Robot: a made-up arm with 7 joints.
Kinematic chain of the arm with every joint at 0, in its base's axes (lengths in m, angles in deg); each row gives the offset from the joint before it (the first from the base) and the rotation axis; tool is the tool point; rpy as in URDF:
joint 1: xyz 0 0 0.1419 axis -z
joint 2: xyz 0 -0.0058 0.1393 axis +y
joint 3: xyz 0 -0.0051 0.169 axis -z
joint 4: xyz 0 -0.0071 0.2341 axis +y
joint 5: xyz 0 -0.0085 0.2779 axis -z
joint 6: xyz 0 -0.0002 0.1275 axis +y
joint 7: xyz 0 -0.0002 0.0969 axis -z
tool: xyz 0 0 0 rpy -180 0 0
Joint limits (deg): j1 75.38..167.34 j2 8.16..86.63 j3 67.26..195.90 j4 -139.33..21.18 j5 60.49..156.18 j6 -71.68..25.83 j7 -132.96..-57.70
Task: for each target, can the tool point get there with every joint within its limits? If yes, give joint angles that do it. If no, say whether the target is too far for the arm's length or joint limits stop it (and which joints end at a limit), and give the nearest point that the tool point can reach.
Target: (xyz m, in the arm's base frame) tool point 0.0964 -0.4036 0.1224
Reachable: yes | joints 137.46 72.72 119.18 -121.21 98.09 -10.93 -111.18
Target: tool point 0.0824 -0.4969 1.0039
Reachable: yes | joints 102.67 32.38 89.43 -23.34 84.59 -14.87 -81.94
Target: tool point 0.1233 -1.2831 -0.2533
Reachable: no: too far | nearest point 0.0792 -0.8241 0.0371 | short by 0.545 m
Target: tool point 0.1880 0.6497 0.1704
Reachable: no: joint limits stop it (at a limit: joint 1, joint 2, joint 3, joint 6) | nearest point 0.2208 0.2379 0.3465 | short by 0.449 m
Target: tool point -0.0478 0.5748 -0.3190
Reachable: no: joint limits stop it (at a limit: joint 1, joint 2, joint 3) | nearest point -0.1769 0.1259 -0.0749 | short by 0.527 m
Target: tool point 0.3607 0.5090 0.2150
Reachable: no: joint limits stop it (at a limit: joint 1, joint 2, joint 3) | nearest point 0.2582 0.2516 0.3842 | short by 0.325 m
